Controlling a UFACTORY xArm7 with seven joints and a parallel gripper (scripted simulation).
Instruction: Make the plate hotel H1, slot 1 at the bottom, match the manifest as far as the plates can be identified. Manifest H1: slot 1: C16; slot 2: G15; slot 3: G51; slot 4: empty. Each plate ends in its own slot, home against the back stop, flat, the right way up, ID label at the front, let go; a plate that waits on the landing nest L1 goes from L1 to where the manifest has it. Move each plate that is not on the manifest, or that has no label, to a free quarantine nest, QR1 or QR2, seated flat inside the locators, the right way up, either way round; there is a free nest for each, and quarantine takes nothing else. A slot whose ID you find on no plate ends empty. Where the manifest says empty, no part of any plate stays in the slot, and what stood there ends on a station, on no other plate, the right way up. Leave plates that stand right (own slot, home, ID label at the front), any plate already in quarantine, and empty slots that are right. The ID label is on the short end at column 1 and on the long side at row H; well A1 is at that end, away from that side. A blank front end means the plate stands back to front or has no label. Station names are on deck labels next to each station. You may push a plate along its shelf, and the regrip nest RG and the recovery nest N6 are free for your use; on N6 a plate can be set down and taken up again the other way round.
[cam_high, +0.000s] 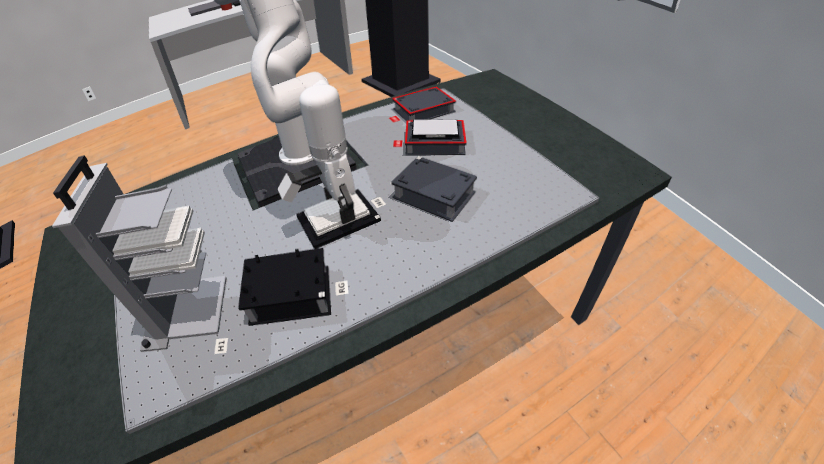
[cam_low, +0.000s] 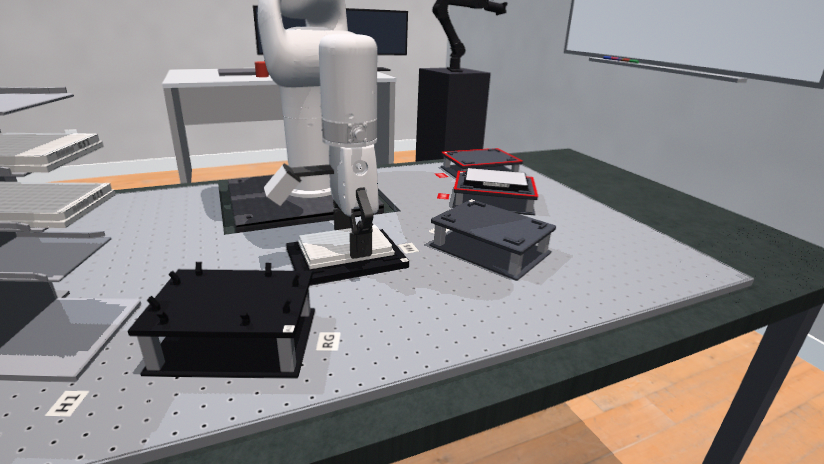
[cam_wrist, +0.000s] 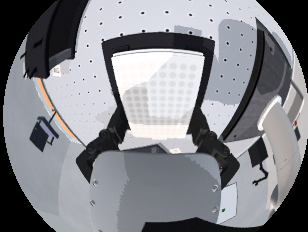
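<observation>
My gripper is now 10 mm to the left of the flat black nest N6 and 30 mm above it. Round my hand: deck label H1: 130 mm ahead, 370 mm to the right, 40 mm below; black regrip nest RG: 120 mm ahead, 200 mm to the right, 20 mm above; RG deck label: 170 mm ahead, 110 mm to the right, 40 mm below.
</observation>
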